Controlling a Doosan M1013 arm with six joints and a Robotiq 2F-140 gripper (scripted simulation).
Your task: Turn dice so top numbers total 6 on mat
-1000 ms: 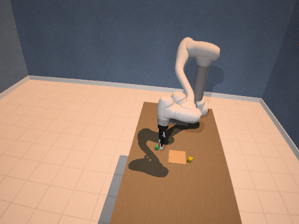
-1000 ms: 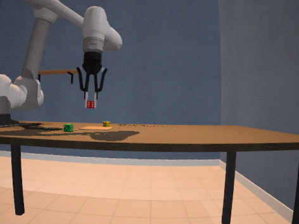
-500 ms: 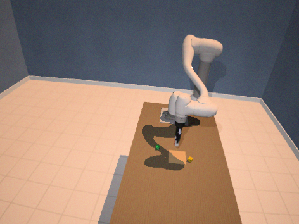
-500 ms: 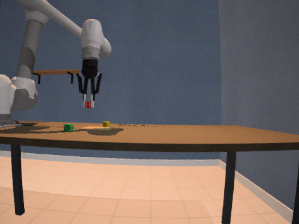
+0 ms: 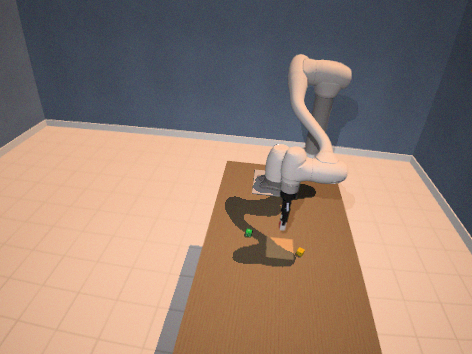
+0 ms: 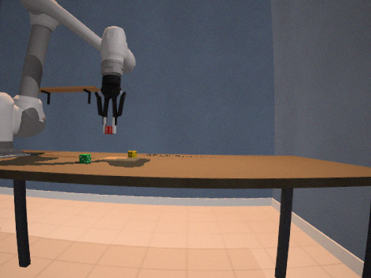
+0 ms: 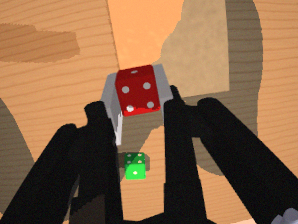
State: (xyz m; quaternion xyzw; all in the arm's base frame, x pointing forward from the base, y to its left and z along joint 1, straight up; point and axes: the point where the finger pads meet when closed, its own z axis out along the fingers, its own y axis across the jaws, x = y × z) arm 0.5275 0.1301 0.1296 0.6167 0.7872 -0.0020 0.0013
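My hand is 140 mm above the tan mat, 50 mm short of it and 10 mm to the right of it. The rest, counted from my hand: yellow die 120 mm to the left, 120 mm below, 50 mm ahead; then red die 20 mm below; then green die 170 mm to the right, 120 mm below.
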